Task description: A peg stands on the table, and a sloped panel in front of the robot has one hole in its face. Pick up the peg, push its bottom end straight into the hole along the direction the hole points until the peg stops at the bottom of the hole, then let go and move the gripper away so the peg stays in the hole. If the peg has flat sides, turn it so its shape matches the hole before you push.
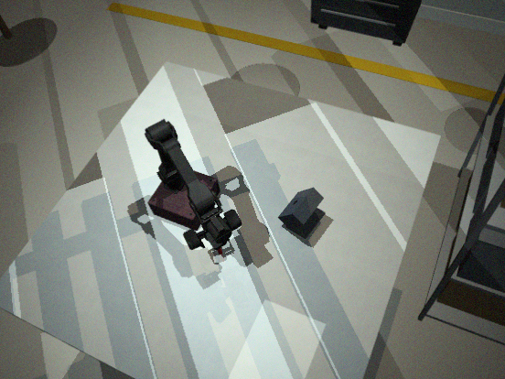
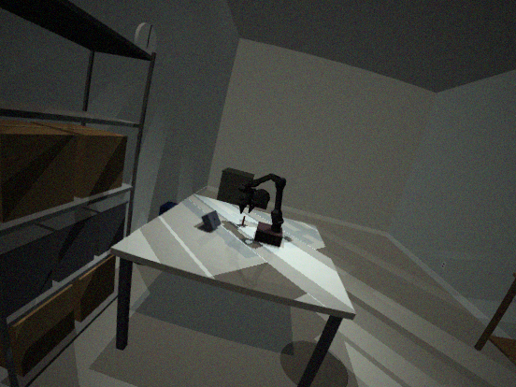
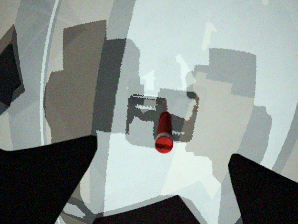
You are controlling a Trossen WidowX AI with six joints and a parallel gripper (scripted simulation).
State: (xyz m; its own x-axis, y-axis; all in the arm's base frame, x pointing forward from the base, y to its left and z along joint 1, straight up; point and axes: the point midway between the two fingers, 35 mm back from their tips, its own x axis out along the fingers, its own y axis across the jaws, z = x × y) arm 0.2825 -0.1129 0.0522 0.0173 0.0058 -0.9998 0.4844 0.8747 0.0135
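Right now my gripper tip is 40 mm above the red peg. Also, from my gripper tip: grey sloped panel block (160 mm ahead, 280 mm to the left, 30 mm below).
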